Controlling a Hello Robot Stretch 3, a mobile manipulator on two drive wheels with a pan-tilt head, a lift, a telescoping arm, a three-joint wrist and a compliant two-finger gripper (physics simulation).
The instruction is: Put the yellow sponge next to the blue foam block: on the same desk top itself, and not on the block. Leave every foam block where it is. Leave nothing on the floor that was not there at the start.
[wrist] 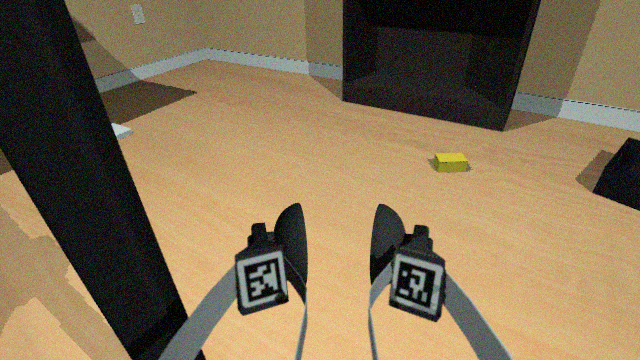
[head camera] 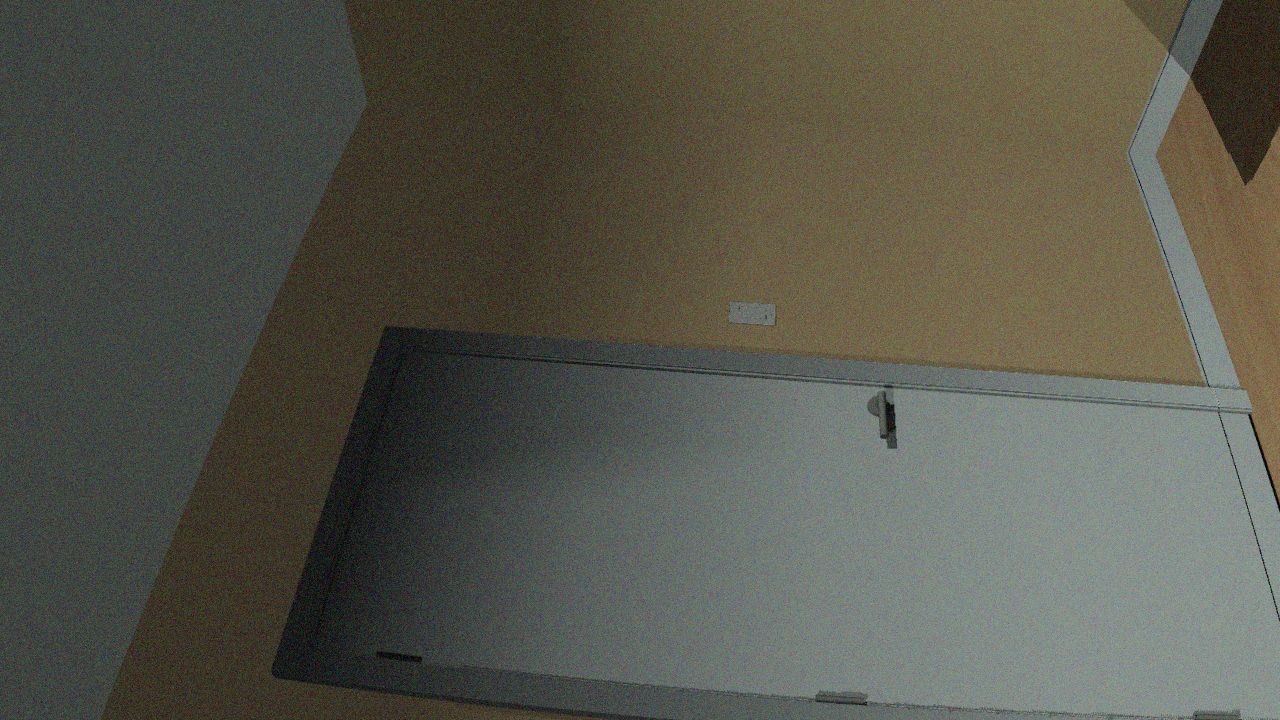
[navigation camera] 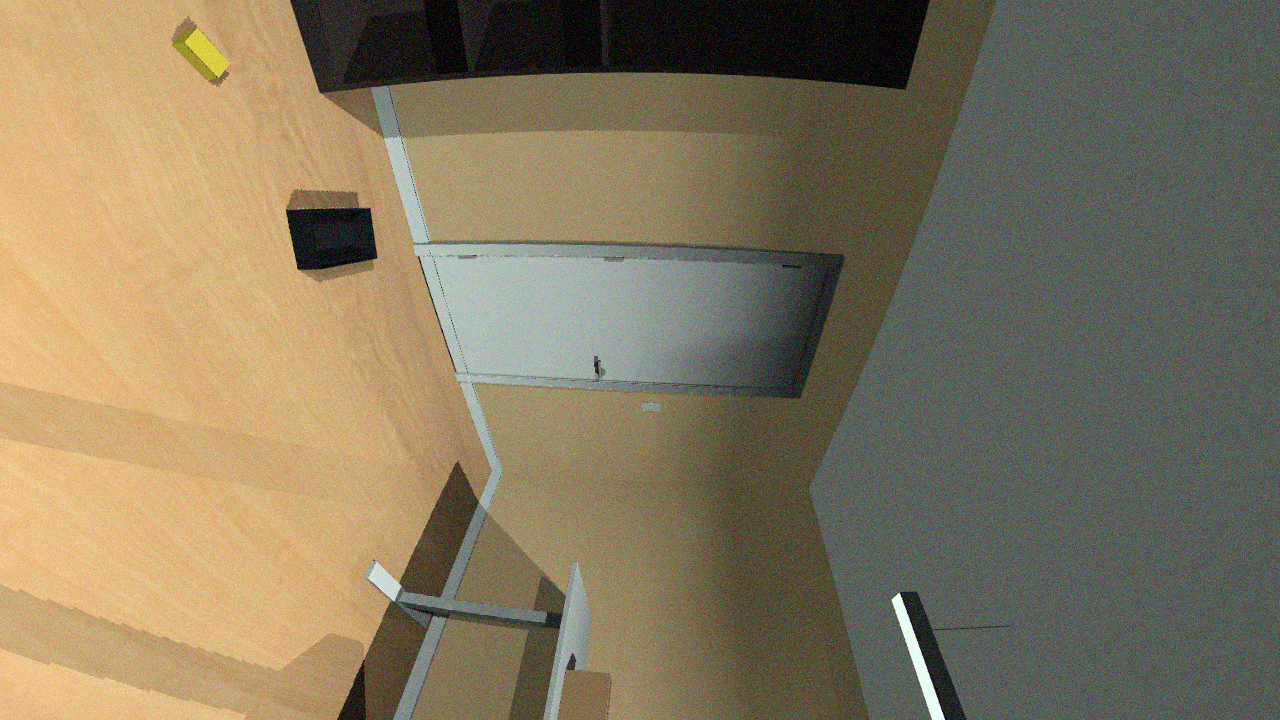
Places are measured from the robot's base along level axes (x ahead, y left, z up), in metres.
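Where they show: gripper, fingertip midpoint: [wrist: 339, 231].
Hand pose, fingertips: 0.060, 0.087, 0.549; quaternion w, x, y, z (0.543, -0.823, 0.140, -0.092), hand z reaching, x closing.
Each offset is from my fingertips to the top centre of the thing, as dx, dy, dz. Level surfaces: height alone.
A yellow block-shaped thing @(+0.692, +0.771, -0.503) [navigation camera: 202, 53] [wrist: 451, 163], which looks like the yellow sponge, lies on the wooden floor. In the wrist view it is beyond my gripper and to the right. My gripper [wrist: 339, 231] is open, with bare floor showing between its fingertips, and it is apart from the yellow thing. A desk @(dz +0.401) [navigation camera: 580, 617] shows in part at the bottom of the sideways navigation view, with its leg and pale foot on the floor. The blue foam block does not show in any view.
A black bin @(+1.226, +0.454, -0.449) [navigation camera: 364, 234] [wrist: 622, 175] stands on the floor near the yellow thing. A black shelf unit [navigation camera: 445, 35] [wrist: 520, 45] stands against the wall. A closed door [head camera: 716, 537] [navigation camera: 554, 313] is in another wall. A black column [wrist: 100, 175] crosses the wrist view's left side.
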